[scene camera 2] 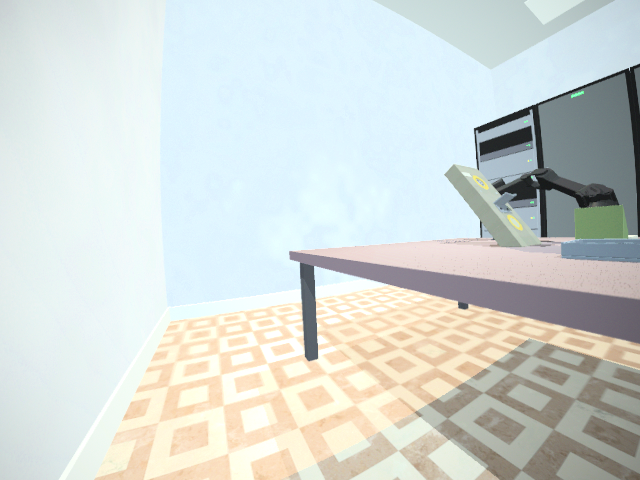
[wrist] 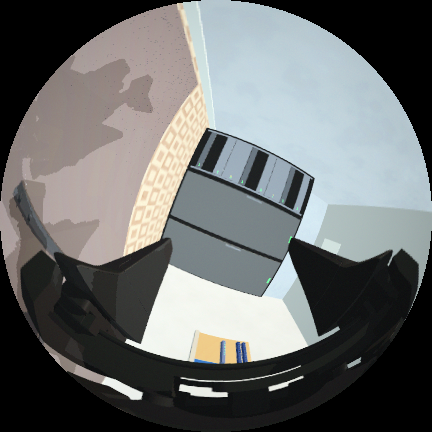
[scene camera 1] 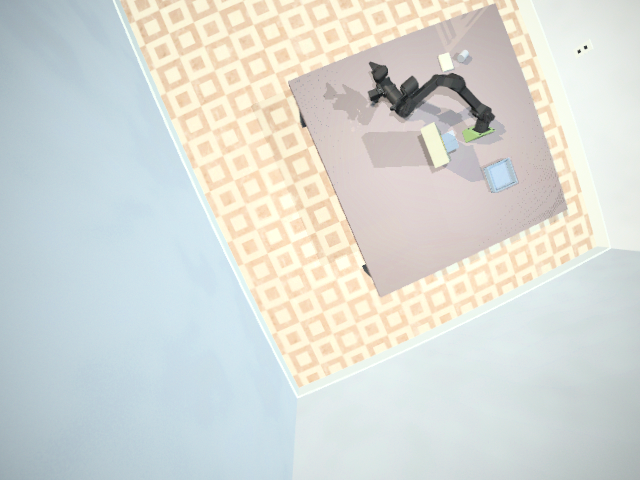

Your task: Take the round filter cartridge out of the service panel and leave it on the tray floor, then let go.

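The pale service panel (scene camera 1: 435,146) (scene camera 2: 478,206) stands tilted on the table, with two yellow rings on its face and a blue bracket (scene camera 1: 449,141) (scene camera 2: 505,200) between them. I cannot make out the round filter cartridge for certain; the bracket area is too small to tell. The light blue square tray (scene camera 1: 500,175) (scene camera 2: 599,250) lies on the table beyond the arm's base. My gripper (scene camera 1: 372,81) (wrist: 232,244) is open with nothing between its fingers, held above the table on the panel's back side and facing away from it. In scene camera 2 the gripper is hidden behind the panel.
The arm's green base block (scene camera 1: 471,135) (scene camera 2: 599,222) stands between panel and tray. A cream block (scene camera 1: 445,62) and a small whitish cylinder (scene camera 1: 463,55) lie near the table's top edge in scene camera 1. Dark server cabinets (scene camera 2: 584,155) (wrist: 235,210) stand beyond the table.
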